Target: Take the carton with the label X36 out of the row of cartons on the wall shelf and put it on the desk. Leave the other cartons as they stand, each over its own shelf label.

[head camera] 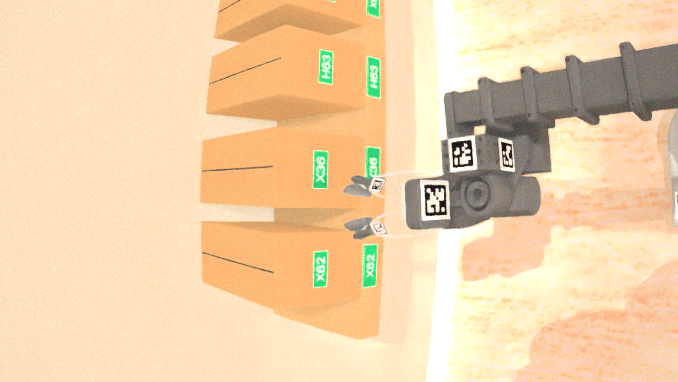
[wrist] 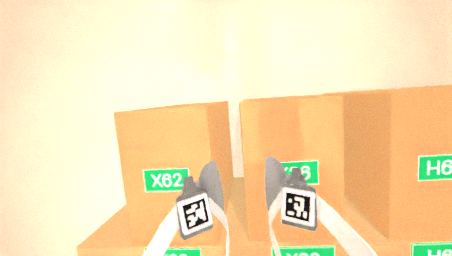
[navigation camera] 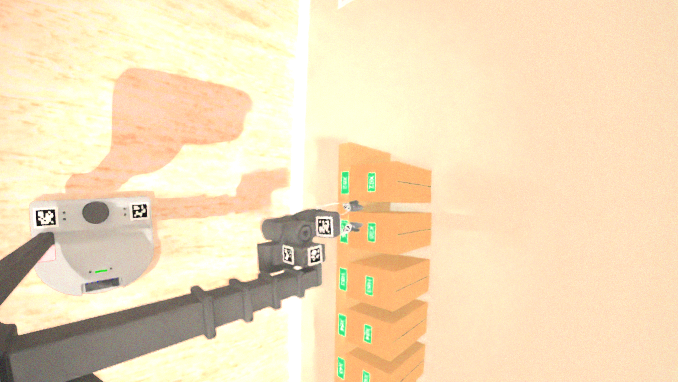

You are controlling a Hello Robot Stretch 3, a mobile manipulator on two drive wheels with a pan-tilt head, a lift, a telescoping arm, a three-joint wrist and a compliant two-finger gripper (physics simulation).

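Frame: origin at the robot's base, x ahead, y left, z up, level; millimetres.
Where they show: gripper, fingertip midpoint: (head camera: 348, 208) (navigation camera: 360, 215); robot's base at its link origin: (navigation camera: 96, 211).
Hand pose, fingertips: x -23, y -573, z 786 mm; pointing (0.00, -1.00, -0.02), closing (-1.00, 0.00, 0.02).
Each offset is from my fingertips to the top centre of the thing. "spot": to the spot under its first point.
The X36 carton {dx -75, dy -218, dz +57 mm} (head camera: 295, 167) (navigation camera: 395, 225) (wrist: 320, 135) stands upright in the row on the wall shelf {spot: dx +196, dy -104, dz -141 mm} (head camera: 367, 320) (navigation camera: 347, 155) (wrist: 107, 235), over the X36 shelf label. My gripper (head camera: 358, 207) (navigation camera: 355, 216) (wrist: 241, 177) is open and empty at the shelf's front. It is off-centre from the X36 carton, towards the X62 carton {dx +81, dy -226, dz +57 mm} (head camera: 250, 260) (navigation camera: 412, 185) (wrist: 165, 140). In the wrist view the gap between these cartons shows between the fingertips. One finger overlaps the X36 carton's label, the other the edge of the X62 label. The desk does not show.
The H63 carton {dx -245, dy -200, dz +57 mm} (head camera: 280, 75) (navigation camera: 387, 277) (wrist: 420, 120) stands on the other side of the X36 carton, with more cartons beyond it. The X62 carton is at the row's end. My arm (head camera: 565, 85) (navigation camera: 150, 310) reaches over the floor, where my grey base (navigation camera: 100, 245) stands.
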